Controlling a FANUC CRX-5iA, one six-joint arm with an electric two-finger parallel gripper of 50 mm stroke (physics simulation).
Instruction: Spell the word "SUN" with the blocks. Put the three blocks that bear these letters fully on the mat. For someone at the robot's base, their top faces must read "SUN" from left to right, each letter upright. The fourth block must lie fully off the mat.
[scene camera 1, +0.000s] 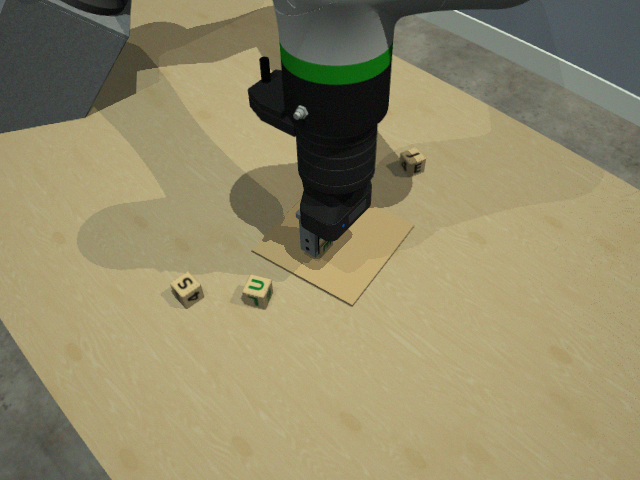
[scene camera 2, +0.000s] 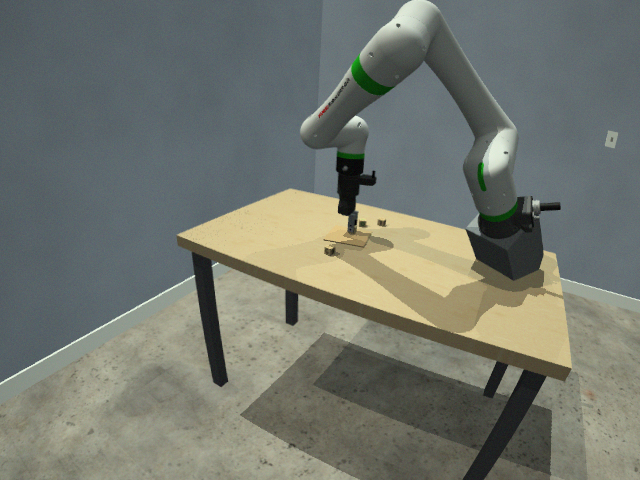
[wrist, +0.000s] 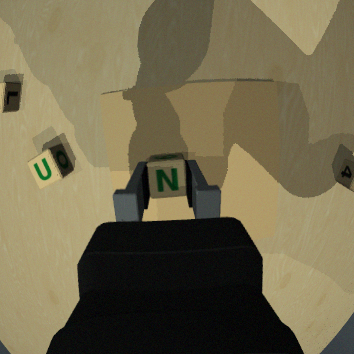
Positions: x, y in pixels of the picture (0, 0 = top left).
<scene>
my gripper: scene camera 1 319, 242; scene camera 2; wrist
same spot on my gripper: (wrist: 129, 203) = (scene camera 2: 356, 211)
</scene>
